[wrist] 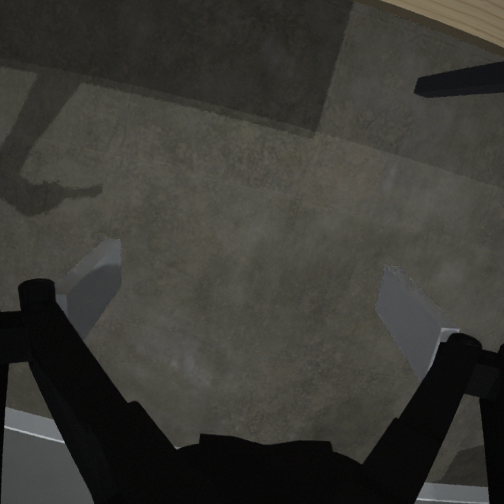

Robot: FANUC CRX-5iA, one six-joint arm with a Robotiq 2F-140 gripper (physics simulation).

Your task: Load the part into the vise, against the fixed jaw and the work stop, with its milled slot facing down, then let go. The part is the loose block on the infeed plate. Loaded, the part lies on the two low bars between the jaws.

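My gripper (250, 295) is open and empty, its two grey finger pads spread wide at the left and right of the wrist view, with black linkage arms below them. It hangs over bare, mottled grey-brown floor. The part, the infeed plate and the vise are not in this view.
A grey edge (30, 425) of a flat surface shows along the bottom left and bottom right. A dark bar (460, 80) juts in at the upper right under a strip of light wood (465, 17). The arm's shadow (35, 165) falls at the left.
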